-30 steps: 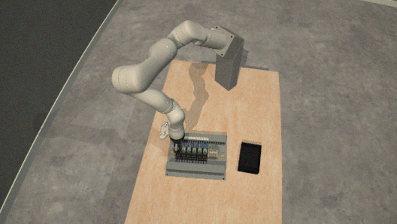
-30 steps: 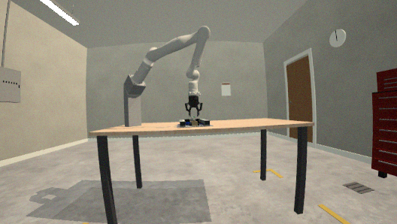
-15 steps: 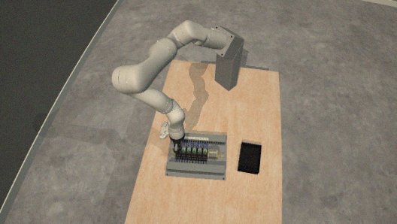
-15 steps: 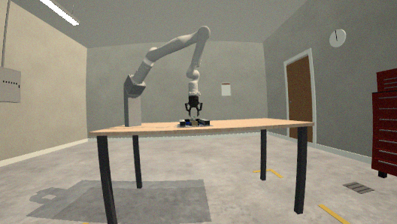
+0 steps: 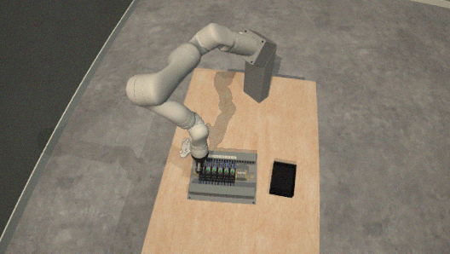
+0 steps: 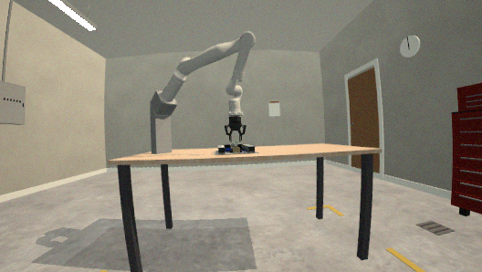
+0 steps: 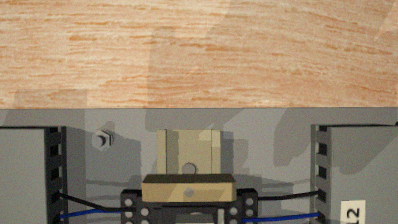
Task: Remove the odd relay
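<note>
The relay is 40 mm below my hand. Round my hand: grey relay panel: 30 mm ahead, 100 mm to the left, 60 mm below; black parts tray: 130 mm ahead, 360 mm to the left, 70 mm below.
</note>
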